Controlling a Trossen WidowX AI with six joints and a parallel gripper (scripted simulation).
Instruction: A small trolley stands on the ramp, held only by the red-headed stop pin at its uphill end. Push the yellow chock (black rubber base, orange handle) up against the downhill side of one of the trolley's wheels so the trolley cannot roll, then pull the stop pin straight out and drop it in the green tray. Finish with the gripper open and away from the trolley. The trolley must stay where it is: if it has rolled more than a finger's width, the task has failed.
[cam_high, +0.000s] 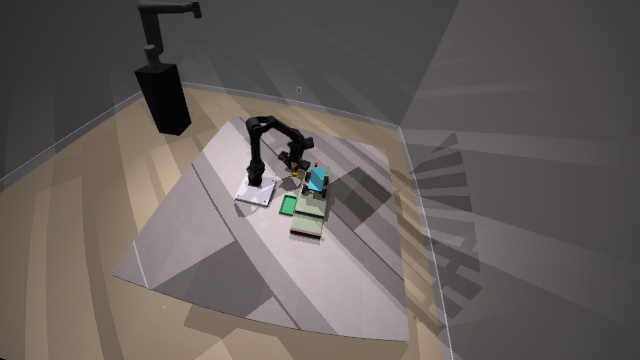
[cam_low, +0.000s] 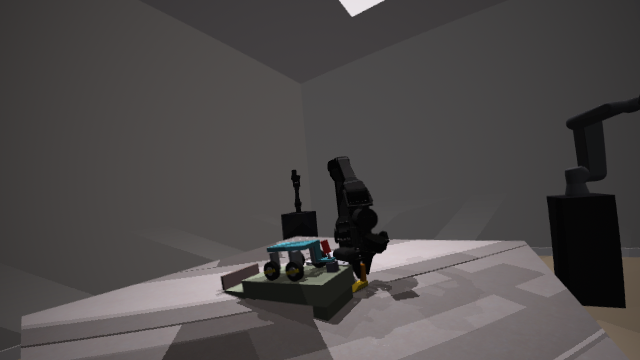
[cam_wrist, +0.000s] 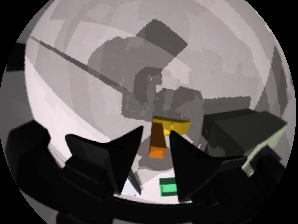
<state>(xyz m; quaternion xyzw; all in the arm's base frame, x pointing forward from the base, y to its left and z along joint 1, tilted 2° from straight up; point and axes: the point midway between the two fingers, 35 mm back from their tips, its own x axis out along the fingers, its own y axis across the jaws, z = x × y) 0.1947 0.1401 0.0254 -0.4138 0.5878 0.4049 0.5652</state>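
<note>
Now: gripper tip 130 mm short of the red-headed stop pin, 40 mm to the left of it and 100 mm below it. Round my gripper tip: pale green ramp 140 mm ahead, 150 mm to the right, 20 mm above; yellow chock 20 mm ahead, 10 mm to the right, 10 mm below; trolley 140 mm ahead, 140 mm to the right, 80 mm above.
</note>
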